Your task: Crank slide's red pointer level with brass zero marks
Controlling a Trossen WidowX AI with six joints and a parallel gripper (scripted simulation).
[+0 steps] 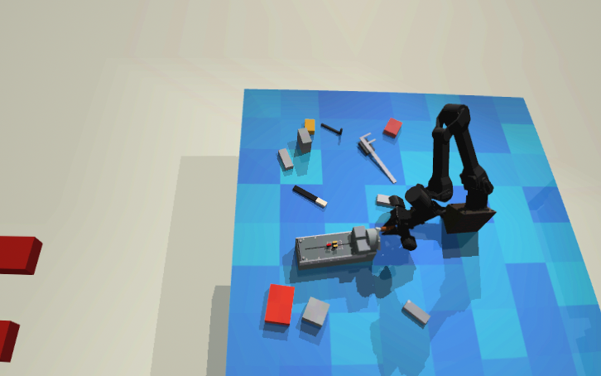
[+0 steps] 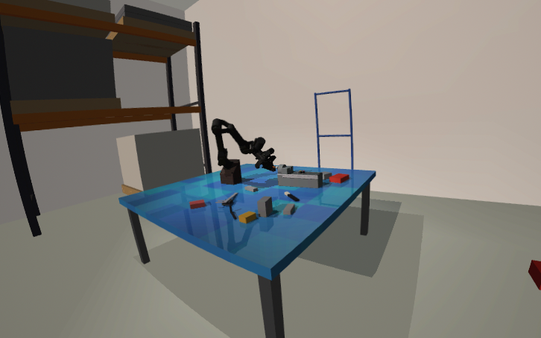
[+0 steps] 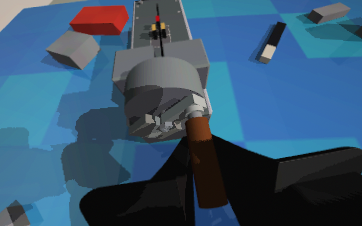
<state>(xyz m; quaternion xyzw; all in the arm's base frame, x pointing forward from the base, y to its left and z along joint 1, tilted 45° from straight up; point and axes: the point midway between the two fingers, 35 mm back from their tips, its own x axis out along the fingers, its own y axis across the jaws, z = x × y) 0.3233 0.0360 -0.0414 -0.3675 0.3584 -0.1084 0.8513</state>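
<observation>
My gripper tip is now 20 mm past the brown crank handle and 20 mm below it. Round my gripper tip: red block: 150 mm behind, 500 mm to the right, 80 mm below; red pointer: 180 mm ahead, 40 mm to the left; black key: 90 mm ahead, 500 mm to the right, 70 mm below.
</observation>
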